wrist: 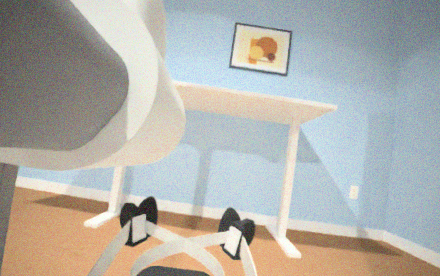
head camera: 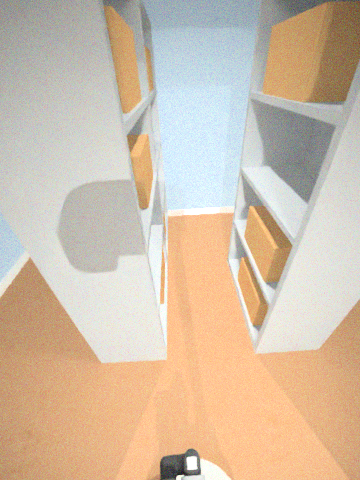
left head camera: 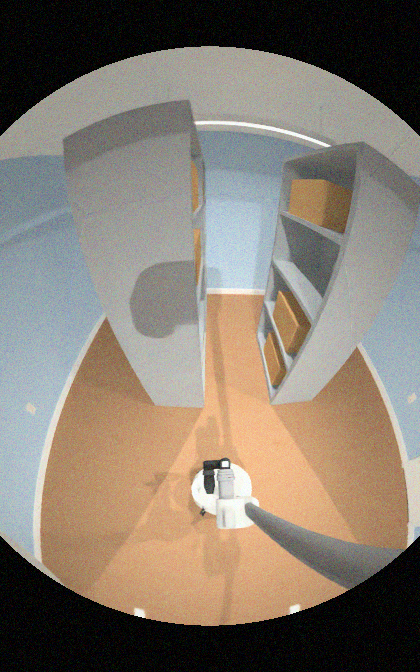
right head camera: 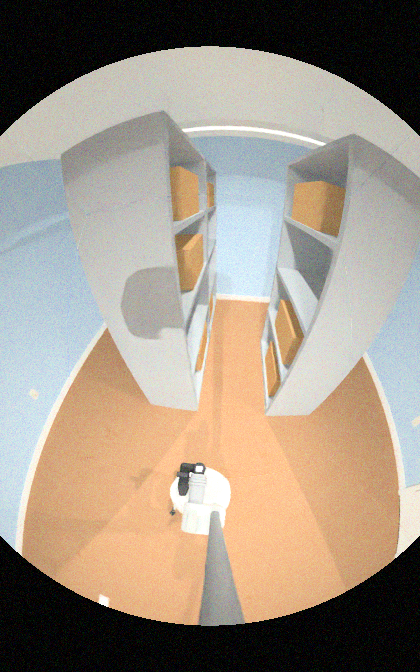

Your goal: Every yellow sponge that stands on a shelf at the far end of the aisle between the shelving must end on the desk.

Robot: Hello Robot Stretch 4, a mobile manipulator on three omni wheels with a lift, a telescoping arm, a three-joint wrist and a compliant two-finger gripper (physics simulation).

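Places are measured from the robot's base along level axes (x ahead, y left, z up), in metres.
Pixels of known places: gripper, fingertip midpoint: point(wrist: 189, 217).
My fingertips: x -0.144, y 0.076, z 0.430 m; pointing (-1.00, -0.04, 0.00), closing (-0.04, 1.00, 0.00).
Observation:
Behind a point stands the place of what it marks.
No yellow sponge shows in any view. The left shelving point(head camera: 75, 125) @(x 0.723, y 0.238, z 1.430 m) point(left head camera: 135, 220) point(right head camera: 120, 215) and the right shelving point(head camera: 325, 280) @(x 0.701, y -0.692, z 0.732 m) point(left head camera: 350, 300) point(right head camera: 345, 310) stand on both sides of an aisle that runs to a blue wall. The shelf parts at the far end are mostly hidden by the nearer uprights. The desk point(wrist: 250, 100) @(x -1.507, y 0.291, z 0.898 m), with a pale top and white legs, stands against a wall in the wrist view; the arm housing hides its left part. My gripper point(wrist: 189, 217) @(x -0.144, y 0.076, z 0.430 m) is open, its two black fingertips wide apart with nothing between them, well away from the desk.
Orange-brown boxes stand on the shelving, among them a left box point(head camera: 142, 170) @(x 1.087, y 0.130, z 1.167 m) point(right head camera: 190, 262) and a right box point(head camera: 305, 55) @(x 1.064, y -0.520, z 1.563 m) point(left head camera: 320, 205) point(right head camera: 320, 207). The near end panels of both units flank the narrow aisle floor point(head camera: 200, 280) @(x 1.403, y -0.209, z -0.027 m) point(left head camera: 232, 340) point(right head camera: 240, 345). A framed picture point(wrist: 261, 49) @(x -2.153, y 0.410, z 1.560 m) hangs above the desk.

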